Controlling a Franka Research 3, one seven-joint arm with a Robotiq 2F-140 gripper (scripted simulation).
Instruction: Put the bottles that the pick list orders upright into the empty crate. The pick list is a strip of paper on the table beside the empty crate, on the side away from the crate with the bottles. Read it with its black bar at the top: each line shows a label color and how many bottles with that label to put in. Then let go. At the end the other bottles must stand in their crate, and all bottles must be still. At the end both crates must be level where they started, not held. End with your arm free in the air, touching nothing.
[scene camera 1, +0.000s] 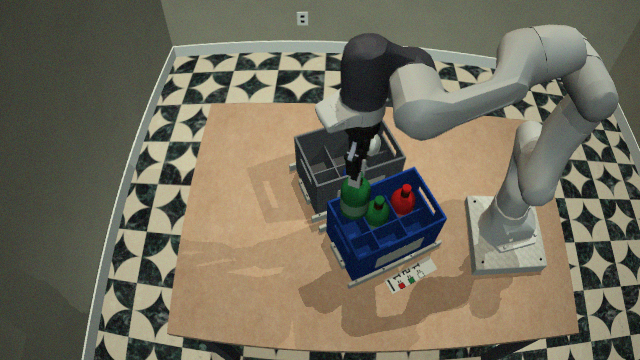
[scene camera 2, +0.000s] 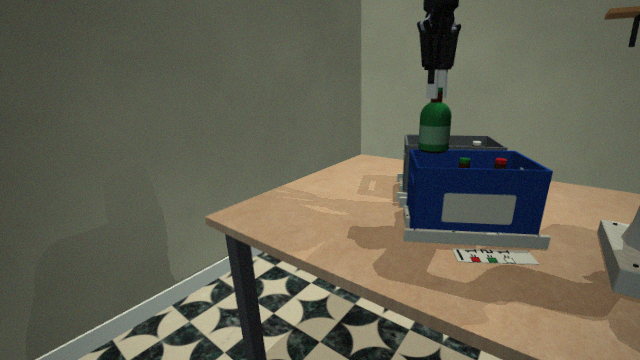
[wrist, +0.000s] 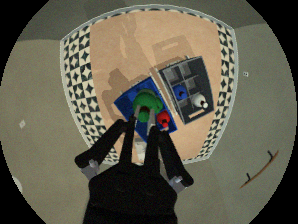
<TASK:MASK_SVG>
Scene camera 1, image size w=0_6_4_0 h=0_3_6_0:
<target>my gripper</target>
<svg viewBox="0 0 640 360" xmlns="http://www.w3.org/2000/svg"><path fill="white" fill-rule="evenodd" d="M381 122L372 127L354 127L345 130L349 135L350 152L344 155L346 175L349 175L349 186L359 189L361 173L363 172L364 177L366 160L369 161L370 159L367 152L370 150L371 137L378 133Z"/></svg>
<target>blue crate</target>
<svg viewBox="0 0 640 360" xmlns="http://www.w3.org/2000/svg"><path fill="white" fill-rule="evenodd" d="M415 167L370 184L370 201L375 199L376 196L381 195L390 208L389 223L371 230L365 217L359 220L346 218L340 211L340 197L327 201L326 232L331 242L334 242L352 281L392 264L436 241L447 217ZM409 184L416 199L414 210L399 218L390 204L392 194L397 189L402 188L404 184Z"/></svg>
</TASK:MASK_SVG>
